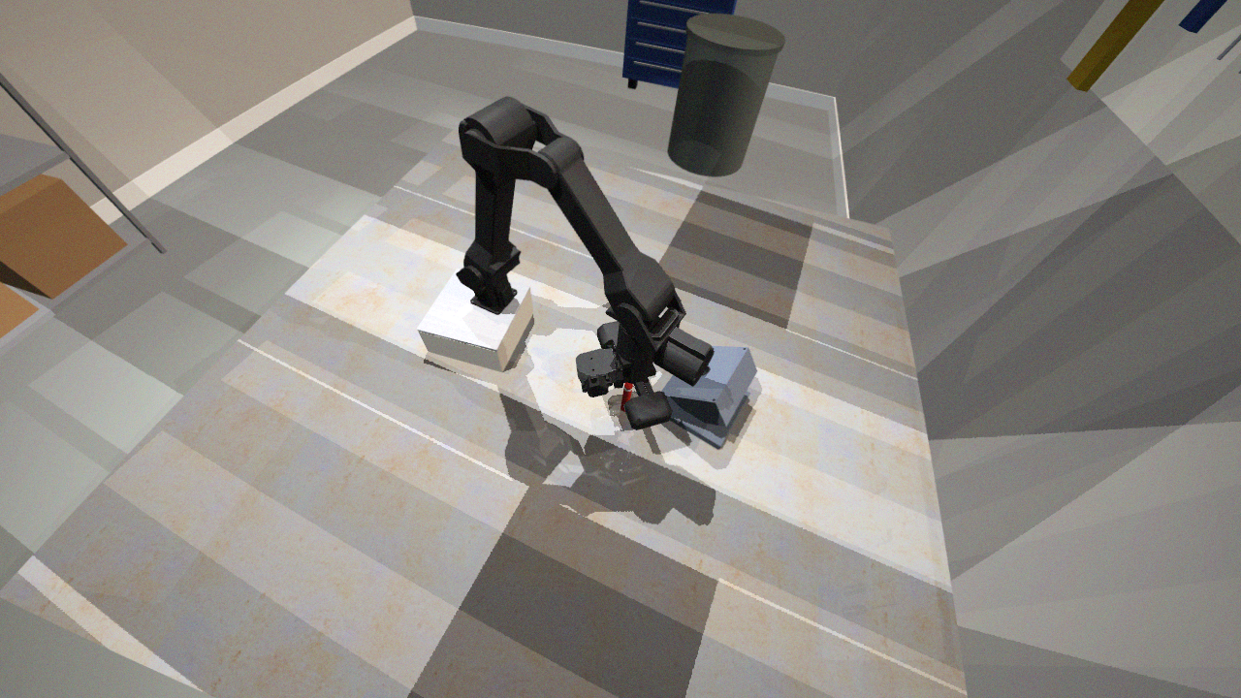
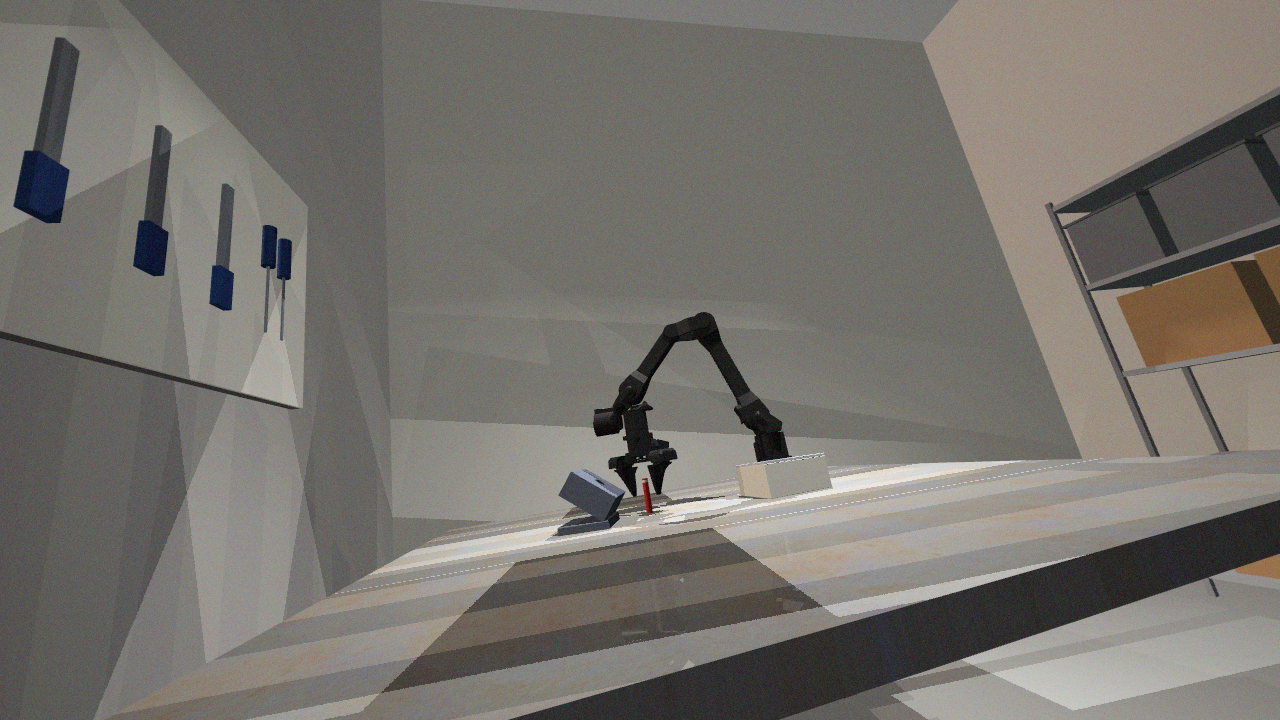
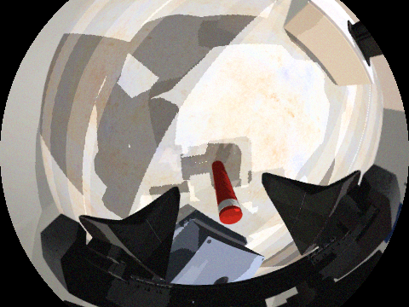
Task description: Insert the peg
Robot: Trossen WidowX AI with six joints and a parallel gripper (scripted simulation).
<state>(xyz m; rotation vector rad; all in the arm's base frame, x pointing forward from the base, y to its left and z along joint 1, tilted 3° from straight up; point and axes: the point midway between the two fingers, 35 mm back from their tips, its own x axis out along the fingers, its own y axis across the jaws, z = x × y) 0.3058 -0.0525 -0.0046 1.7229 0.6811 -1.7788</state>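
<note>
Right now the grey sloped panel is 120 mm ahead of my gripper tip, 80 mm to the left of it and 30 mm above it. From my gripper tip the other things lie so: red peg (20 mm above).
</note>
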